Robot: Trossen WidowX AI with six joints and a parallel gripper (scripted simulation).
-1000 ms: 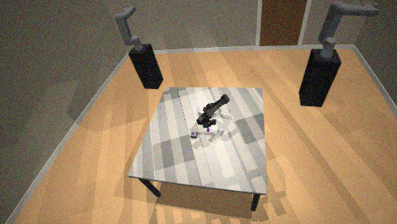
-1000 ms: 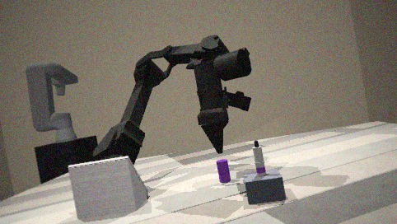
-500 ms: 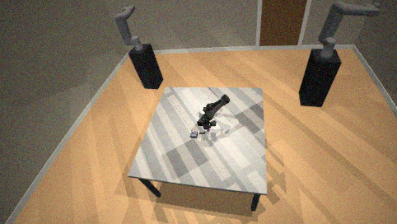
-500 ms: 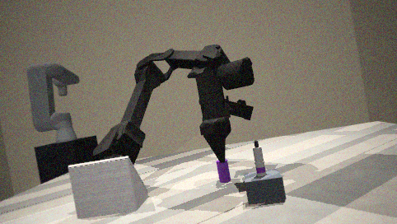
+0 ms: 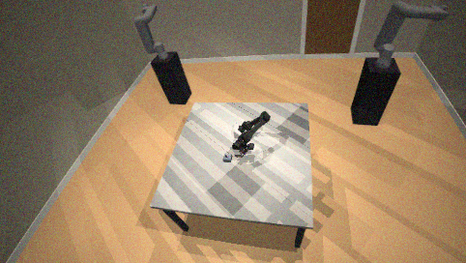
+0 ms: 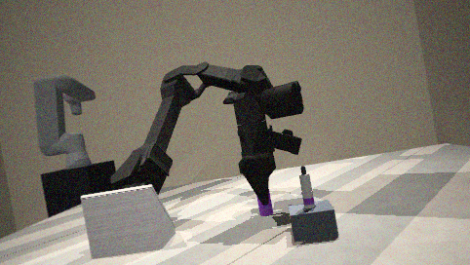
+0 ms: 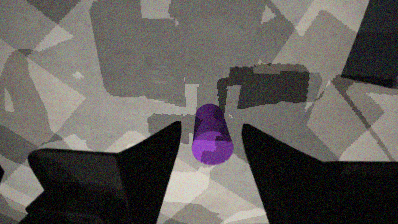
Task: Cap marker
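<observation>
Now: gripper tip right at the purple cap. Also, from my gripper tip: dark grey holder block (80 mm ahead, 130 mm to the right, 10 mm below).
</observation>
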